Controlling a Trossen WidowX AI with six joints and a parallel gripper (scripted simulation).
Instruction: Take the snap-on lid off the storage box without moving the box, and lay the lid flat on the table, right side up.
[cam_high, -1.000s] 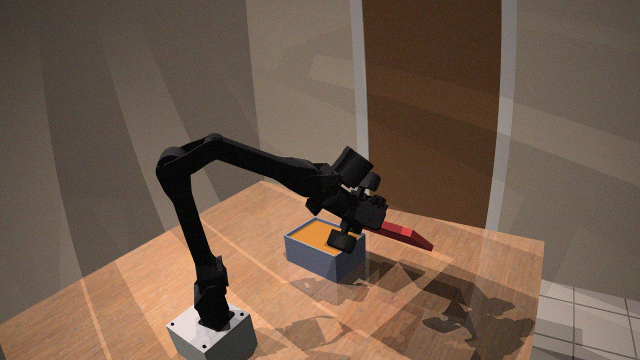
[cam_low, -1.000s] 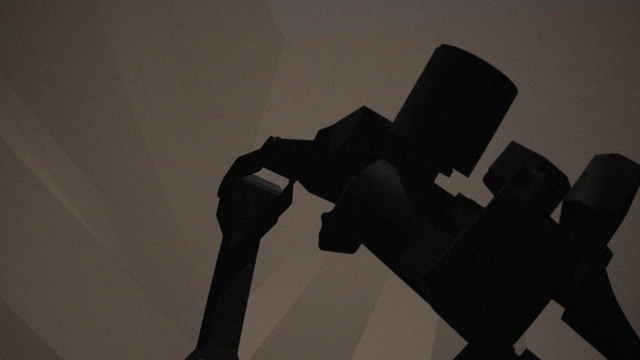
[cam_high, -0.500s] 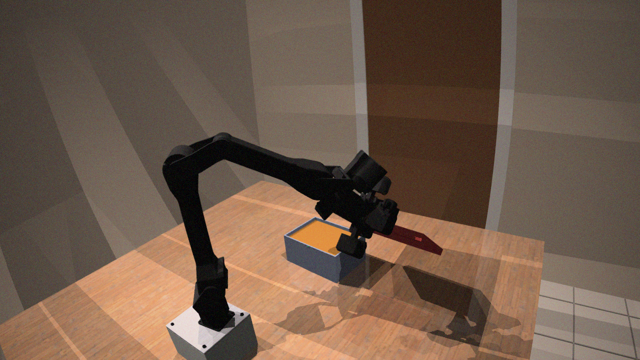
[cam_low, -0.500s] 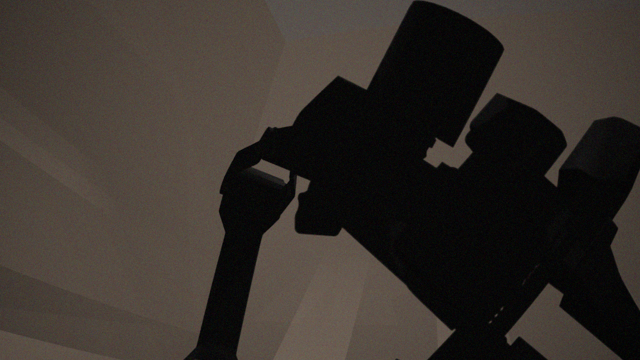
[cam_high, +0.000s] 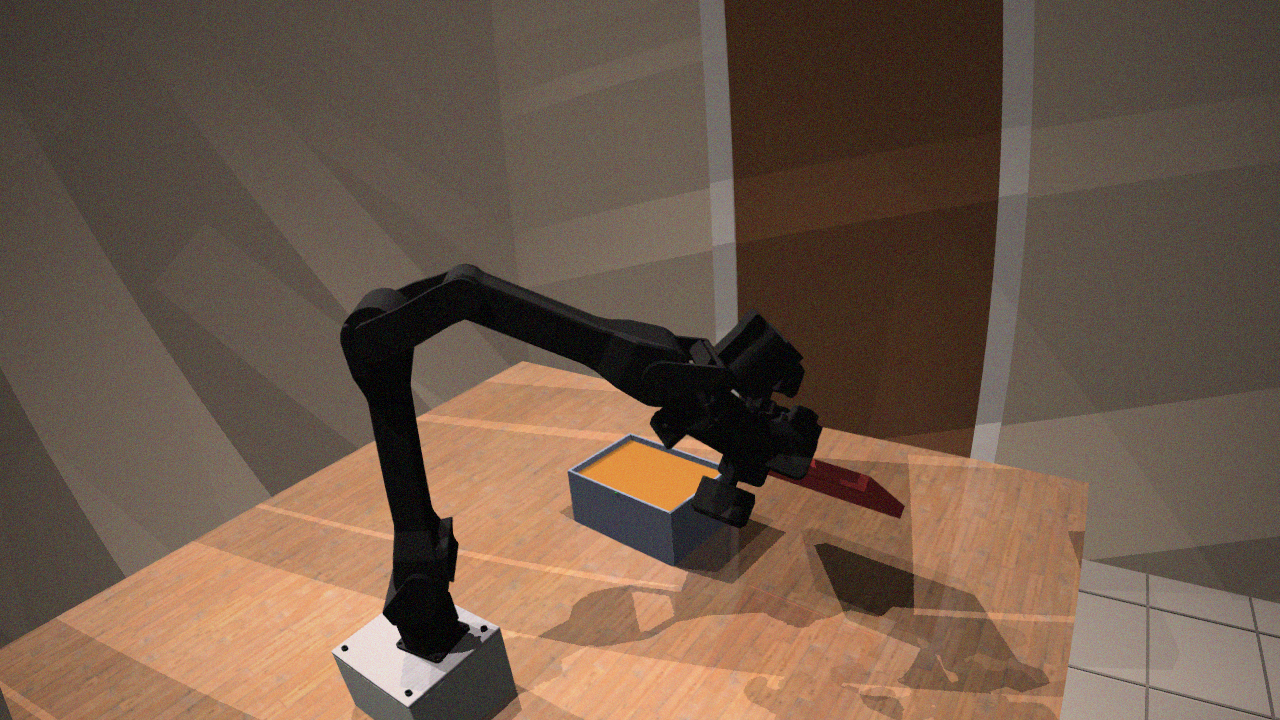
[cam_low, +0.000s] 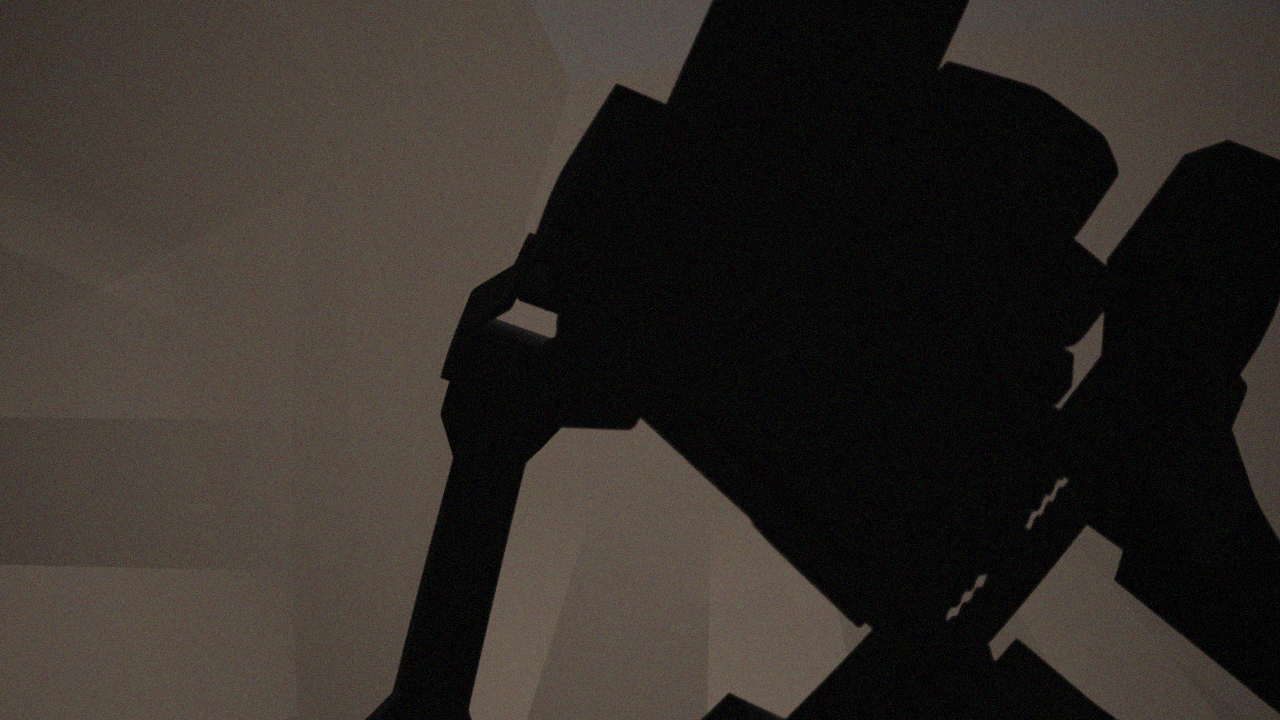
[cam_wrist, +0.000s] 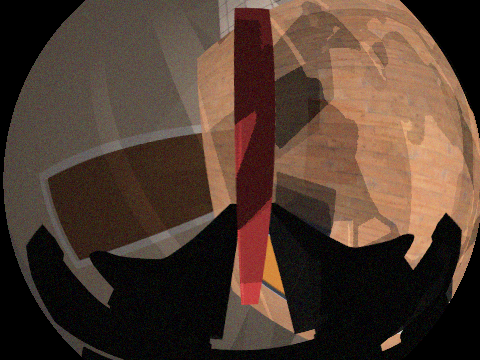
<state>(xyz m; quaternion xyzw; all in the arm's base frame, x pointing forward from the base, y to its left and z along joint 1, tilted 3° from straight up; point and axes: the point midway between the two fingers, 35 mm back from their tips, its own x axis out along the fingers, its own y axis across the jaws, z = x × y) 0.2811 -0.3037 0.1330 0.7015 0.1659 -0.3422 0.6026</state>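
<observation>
Right now the red lid is 60 mm ahead of my gripper tip, 50 mm below it and 20 mm to the right of it. Also, from my gripper tip: grey-blue storage box (230 mm to the left, 180 mm below, 130 mm ahead).
</observation>
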